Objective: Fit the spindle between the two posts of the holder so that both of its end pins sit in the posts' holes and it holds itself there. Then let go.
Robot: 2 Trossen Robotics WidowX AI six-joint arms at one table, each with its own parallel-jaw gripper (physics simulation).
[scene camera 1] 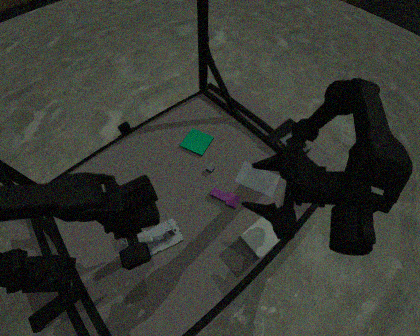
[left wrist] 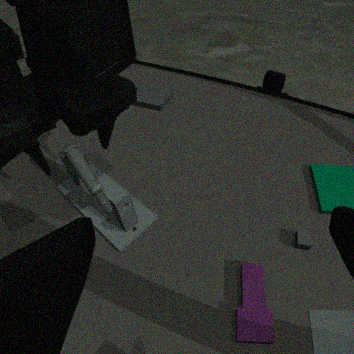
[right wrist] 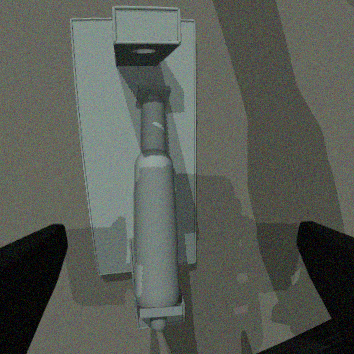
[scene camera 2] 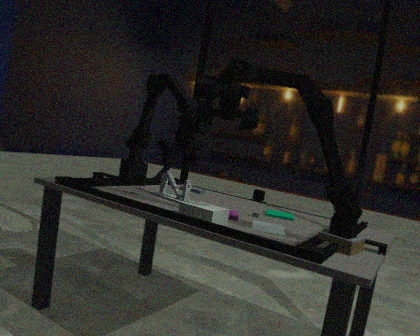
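Pixels of known places: left gripper, between the fingertips: (scene camera 1: 247, 183) (left wrist: 213, 224) (scene camera 2: 225, 128); right gripper, between the fingertips: (scene camera 1: 141, 238) (left wrist: 77, 160) (right wrist: 183, 234) (scene camera 2: 174, 170); left arm's base, origin of its link: (scene camera 2: 342, 235); right arm's base, origin of its link: (scene camera 1: 38, 273) (left wrist: 14, 88) (scene camera 2: 134, 161).
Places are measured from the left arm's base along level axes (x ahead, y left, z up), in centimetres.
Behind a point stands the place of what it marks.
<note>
The pale spindle (scene camera 1: 169, 234) (scene camera 2: 172, 183) @[x 65.6, y 6.5, z 2.1 cm] (left wrist: 85, 170) @[x 66.8, y 5.3, z 3.7 cm] (right wrist: 156, 230) @[x 67.4, y 5.2, z 4.1 cm] leans lengthwise in the holder (scene camera 2: 187, 190) (left wrist: 144, 218) @[x 57.2, y 3.3, z -3.1 cm] (right wrist: 97, 150) @[x 64.4, y 2.3, z -3.1 cm]. Its thick end is raised at the near post in the right wrist view; its thin end slopes down towards the base near the foot of the far post, below that post's hole. My right gripper (right wrist: 183, 234) @[x 66.1, y 5.9, z 7.0 cm] is open above the holder, one finger on each side of the spindle with gaps to both. My left gripper (scene camera 1: 249, 184) @[x 39.6, y 11.8, z 25.3 cm] (left wrist: 213, 224) @[x 39.6, y 11.8, z 25.3 cm] is open and empty, well away from the holder. The thin end's pin is unclear.
A purple block (scene camera 1: 225, 197) @[x 37.1, y 4.2, z -2.5 cm] (left wrist: 254, 300) @[x 37.0, y 3.8, z -2.4 cm], a small grey cube (left wrist: 303, 239) @[x 35.7, y -8.2, z -2.5 cm] and a green square (scene camera 1: 197, 142) @[x 34.1, y -21.7, z -3.0 cm] (left wrist: 335, 187) @[x 35.1, y -21.4, z -3.0 cm] lie between the arms. A pale block (scene camera 1: 256, 179) @[x 23.0, y 3.7, z -3.4 cm] and a white box (scene camera 1: 261, 237) @[x 35.6, y 21.9, z 1.1 cm] (scene camera 2: 205, 212) @[x 30.2, y 25.5, z 0.1 cm] are near the left gripper. A flat grey block (left wrist: 154, 95) @[x 79.3, y -22.6, z -2.5 cm] lies beyond the holder.
</note>
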